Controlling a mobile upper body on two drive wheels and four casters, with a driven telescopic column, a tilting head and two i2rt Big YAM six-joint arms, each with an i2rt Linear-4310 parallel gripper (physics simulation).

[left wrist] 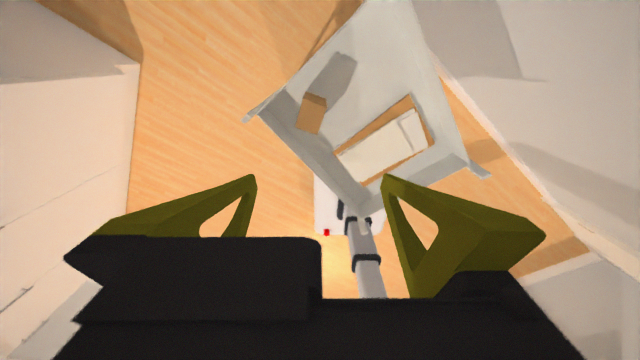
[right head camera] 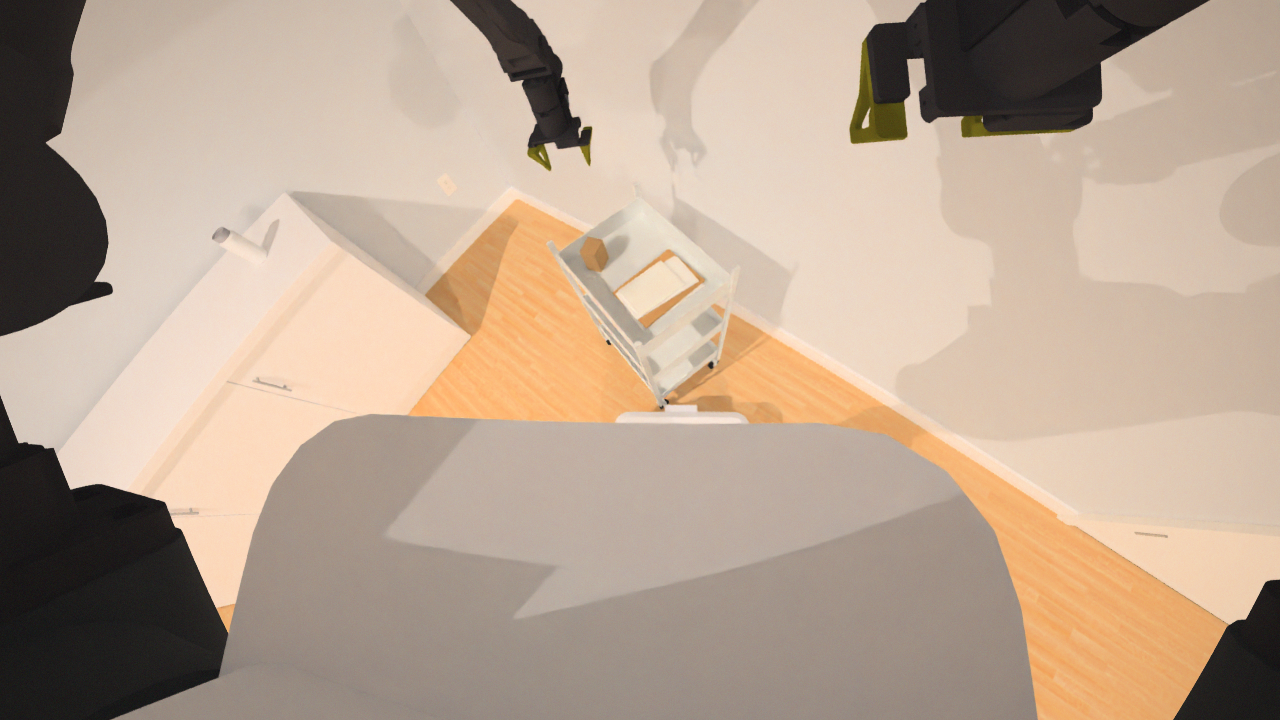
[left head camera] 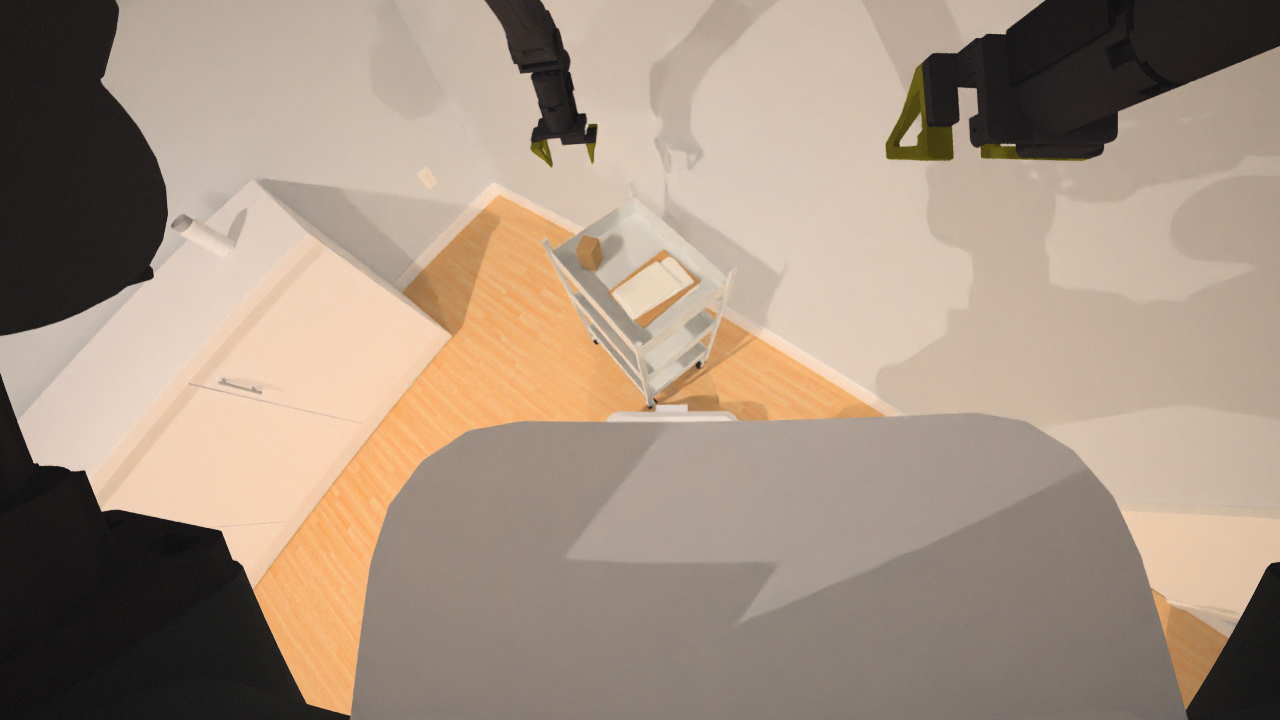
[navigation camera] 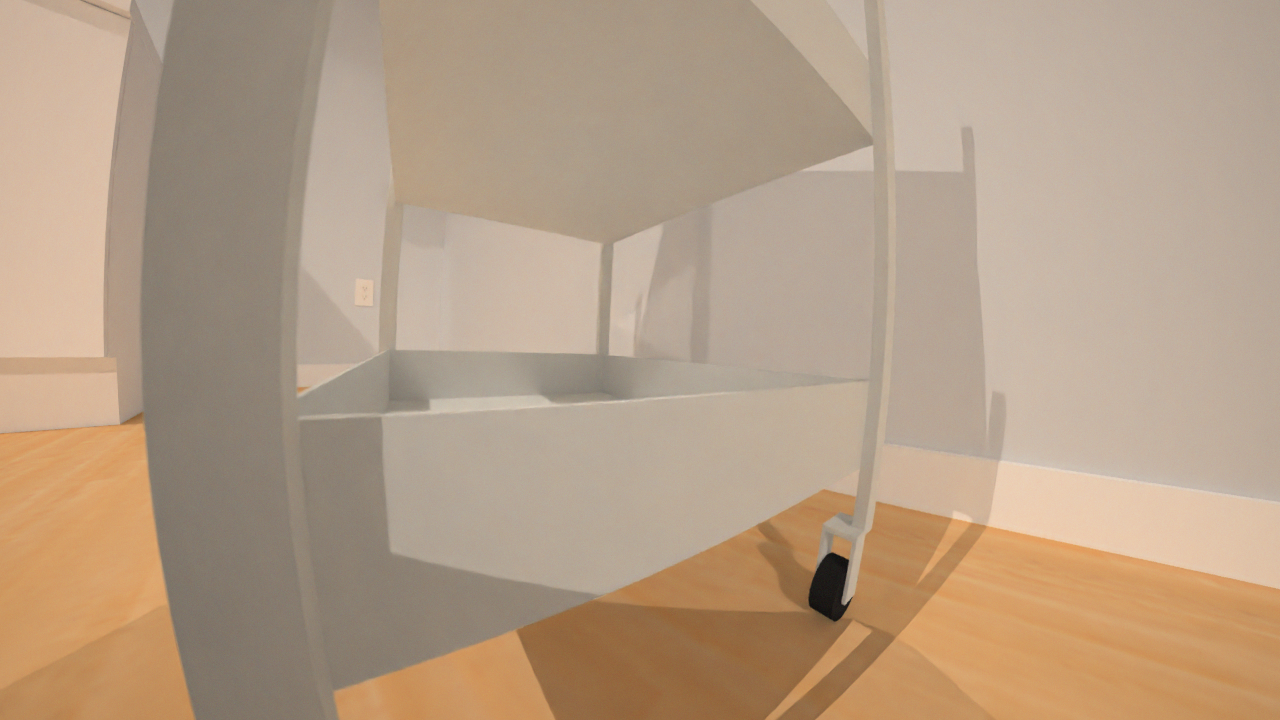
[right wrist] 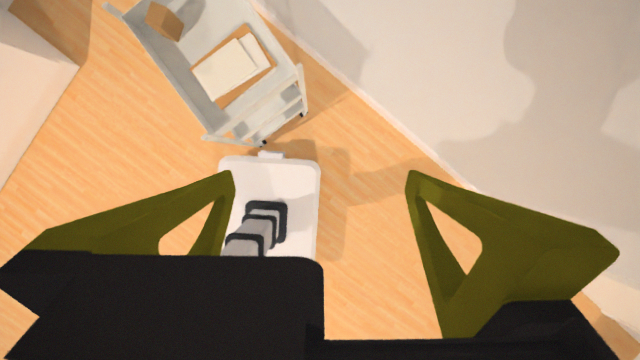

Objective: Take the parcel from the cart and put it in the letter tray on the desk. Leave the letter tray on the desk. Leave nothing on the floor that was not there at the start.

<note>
The pictures show: my left gripper, my right gripper, a brown parcel, a white three-shelf cart and a cabinet.
My left gripper also shows in the left wrist view and in the right head camera view. My right gripper shows as well in the left head camera view and in the right wrist view.
</note>
